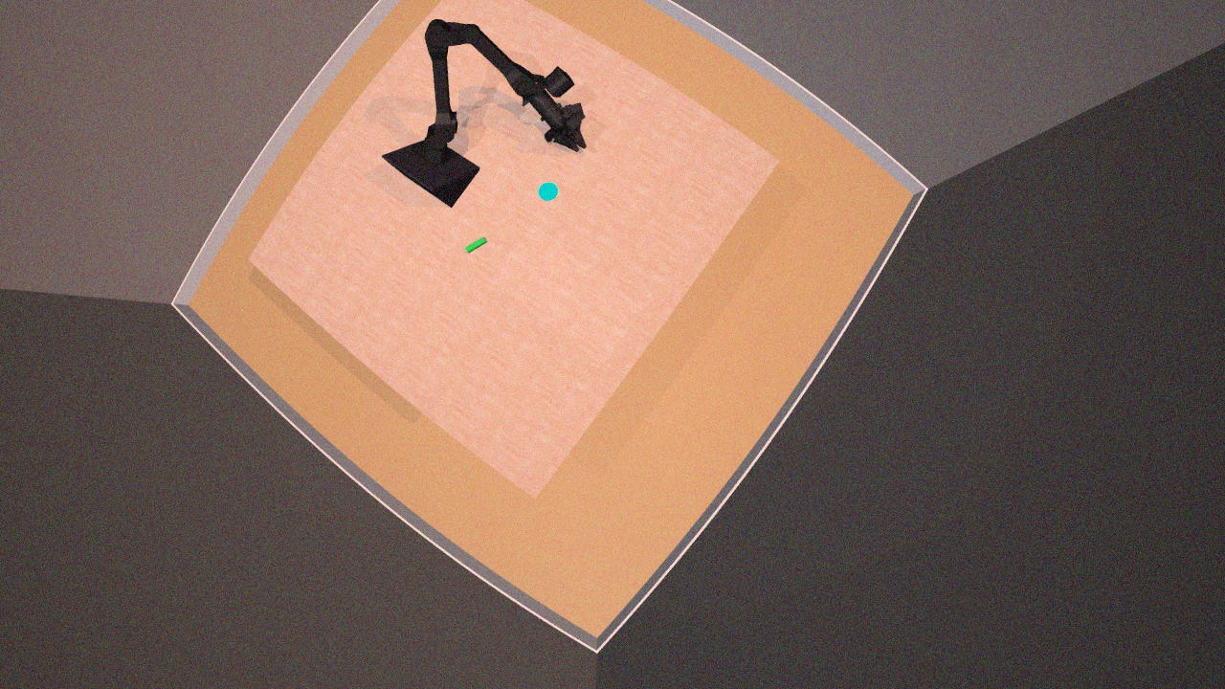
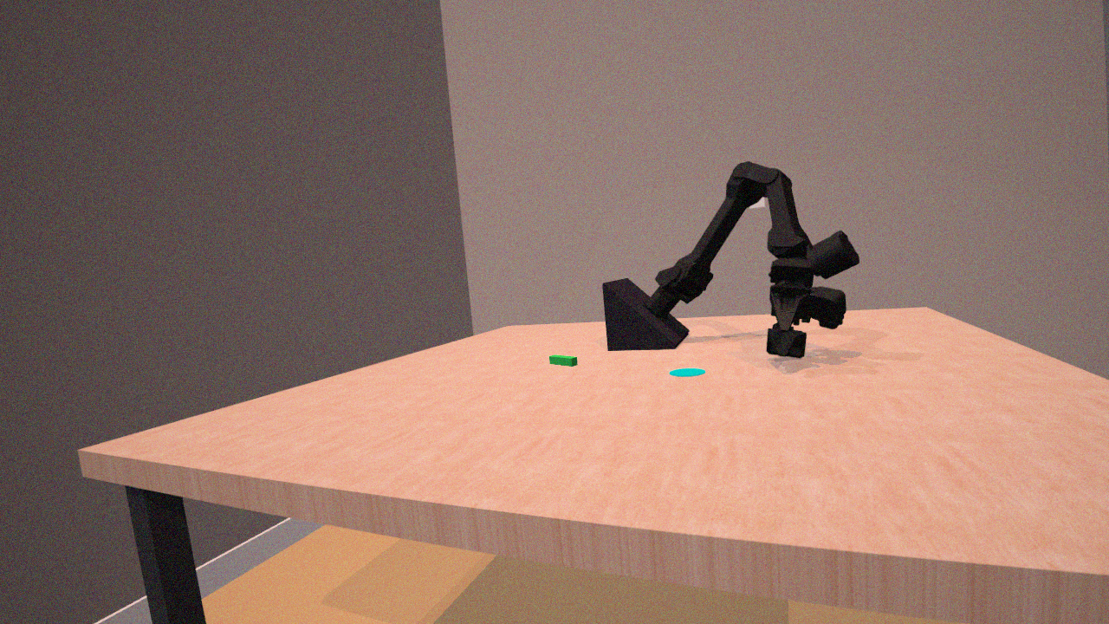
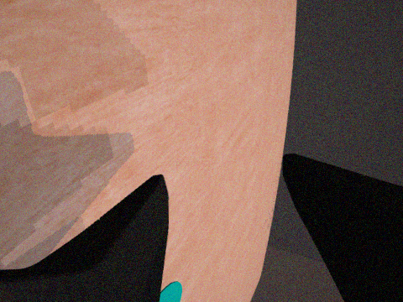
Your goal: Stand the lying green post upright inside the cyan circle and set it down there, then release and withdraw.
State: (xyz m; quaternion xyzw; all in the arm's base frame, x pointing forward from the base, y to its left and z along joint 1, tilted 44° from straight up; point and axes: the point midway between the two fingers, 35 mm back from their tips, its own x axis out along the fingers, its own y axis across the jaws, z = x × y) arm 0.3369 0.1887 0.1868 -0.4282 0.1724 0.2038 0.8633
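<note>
Right now the green post is 120 mm behind my gripper tip, 410 mm to the right of it and 40 mm below it. The rest, counted from my gripper tip: cyan circle (30 mm behind, 150 mm to the right, 50 mm below).
</note>
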